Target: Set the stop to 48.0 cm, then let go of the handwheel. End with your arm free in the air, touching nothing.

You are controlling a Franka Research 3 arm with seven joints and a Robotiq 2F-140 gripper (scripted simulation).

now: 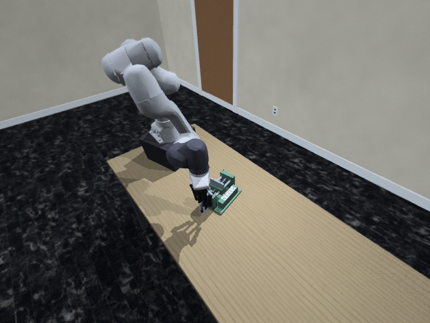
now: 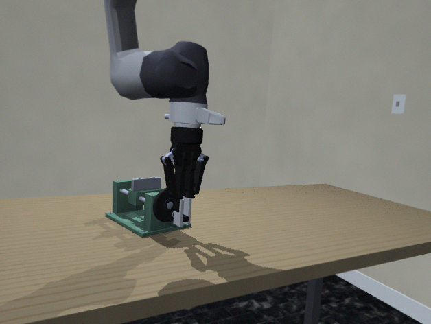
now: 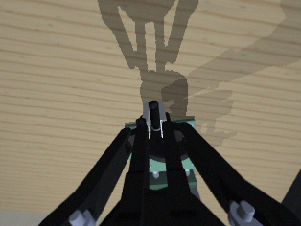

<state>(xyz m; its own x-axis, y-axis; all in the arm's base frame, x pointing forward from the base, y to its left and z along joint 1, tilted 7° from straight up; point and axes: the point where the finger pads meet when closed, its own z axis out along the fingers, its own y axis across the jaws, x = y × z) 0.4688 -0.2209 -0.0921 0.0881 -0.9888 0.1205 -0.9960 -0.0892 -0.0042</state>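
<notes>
The black handwheel lies 10 mm behind my hand, 20 mm to the left of it and 10 mm below it. From my hand the other things lie so: stop block: 20 mm behind, 140 mm to the left, 20 mm above.
</notes>
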